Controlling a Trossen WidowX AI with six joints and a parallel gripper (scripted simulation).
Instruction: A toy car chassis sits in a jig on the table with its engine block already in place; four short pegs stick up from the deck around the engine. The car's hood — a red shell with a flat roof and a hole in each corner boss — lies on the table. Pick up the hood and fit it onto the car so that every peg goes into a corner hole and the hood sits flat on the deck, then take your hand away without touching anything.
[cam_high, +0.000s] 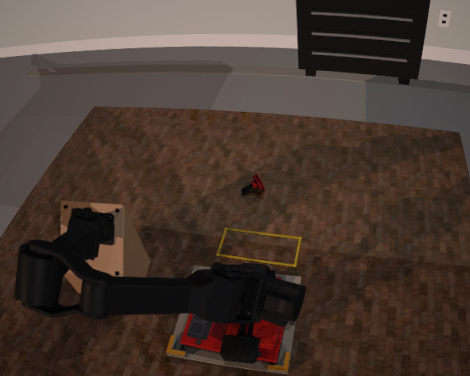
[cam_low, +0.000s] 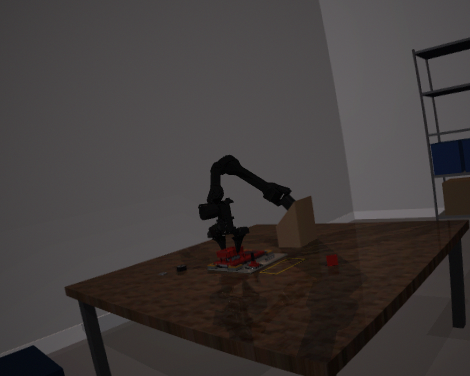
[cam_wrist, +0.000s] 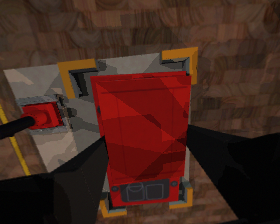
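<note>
Right now my gripper tip is 1 cm below the red hood. From my gripper tip the other things lie so: grey engine block: 3 cm below, 1 cm to the left; then grey jig: 4 cm below, 4 cm behind, 3 cm to the left.
</note>
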